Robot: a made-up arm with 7 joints.
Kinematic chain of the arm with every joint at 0, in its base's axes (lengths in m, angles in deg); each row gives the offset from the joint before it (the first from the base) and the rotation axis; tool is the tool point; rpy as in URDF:
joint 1: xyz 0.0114 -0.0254 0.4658 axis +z
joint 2: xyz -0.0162 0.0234 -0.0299 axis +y
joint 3: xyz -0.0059 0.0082 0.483 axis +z
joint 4: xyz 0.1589 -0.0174 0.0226 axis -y
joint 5: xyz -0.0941 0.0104 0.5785 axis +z
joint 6: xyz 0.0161 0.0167 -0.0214 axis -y
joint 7: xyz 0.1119 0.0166 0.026 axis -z
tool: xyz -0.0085 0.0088 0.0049 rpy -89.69 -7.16 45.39
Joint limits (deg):
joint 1: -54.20..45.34
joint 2: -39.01..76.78
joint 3: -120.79..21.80
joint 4: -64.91..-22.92
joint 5: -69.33..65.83
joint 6: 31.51..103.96
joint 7: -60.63..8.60
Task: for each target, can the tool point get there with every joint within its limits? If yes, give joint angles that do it. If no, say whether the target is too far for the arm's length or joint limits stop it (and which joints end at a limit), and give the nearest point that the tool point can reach.
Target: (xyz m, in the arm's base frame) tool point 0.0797 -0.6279 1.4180
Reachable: yes | joints -20.99 16.65 -87.99 -42.71 -55.41 65.84 -49.07
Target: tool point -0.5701 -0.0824 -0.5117
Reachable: no: joint limits stop it (at a limit: joint 1, joint 2, joint 4, joint 6, joint 7) | nearest point 0.2341 -0.9463 0.0067 | short by 1.289 m
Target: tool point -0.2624 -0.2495 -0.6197
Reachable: no: joint limits stop it (at a limit: joint 1, joint 2, joint 4, joint 6, joint 7) | nearest point 0.3513 -0.8802 -0.0569 | short by 1.045 m
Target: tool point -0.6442 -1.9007 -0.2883
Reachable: no: too far | nearest point 0.0223 -1.0850 0.2616 | short by 1.188 m
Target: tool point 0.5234 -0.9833 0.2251
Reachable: yes | joints -44.77 67.84 -33.89 -58.56 10.82 56.32 -4.98
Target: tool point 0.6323 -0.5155 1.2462
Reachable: yes | joints 5.70 18.41 -65.00 -56.59 41.39 70.41 -47.52
